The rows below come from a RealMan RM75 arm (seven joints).
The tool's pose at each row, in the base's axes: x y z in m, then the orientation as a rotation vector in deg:
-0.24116 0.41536 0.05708 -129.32 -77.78 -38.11
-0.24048 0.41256 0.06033 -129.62 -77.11 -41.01
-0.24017 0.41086 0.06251 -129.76 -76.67 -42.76
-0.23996 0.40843 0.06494 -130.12 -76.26 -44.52
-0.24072 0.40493 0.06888 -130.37 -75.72 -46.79
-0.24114 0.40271 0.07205 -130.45 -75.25 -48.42
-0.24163 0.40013 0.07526 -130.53 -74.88 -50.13
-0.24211 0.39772 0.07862 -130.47 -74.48 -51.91
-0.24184 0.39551 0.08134 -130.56 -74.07 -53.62
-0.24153 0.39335 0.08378 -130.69 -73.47 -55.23
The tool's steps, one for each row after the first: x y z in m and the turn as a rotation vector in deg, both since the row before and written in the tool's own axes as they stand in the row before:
0.00027 0.00147 -0.00408 -1.64 1.46 -0.08
0.00031 0.00085 -0.00263 -0.97 0.90 -0.04
-0.00002 0.00113 -0.00325 -1.15 0.76 -0.03
-0.00010 0.00076 -0.00527 -1.34 1.09 -0.07
0.00046 0.00059 -0.00382 -0.89 0.85 -0.01
0.00028 0.00076 -0.00407 -0.96 0.84 -0.10
0.00055 0.00075 -0.00406 -0.90 0.95 -0.12
0.00058 0.00136 -0.00319 -0.98 0.83 -0.09
0.00048 0.00142 -0.00291 -0.95 0.81 0.07

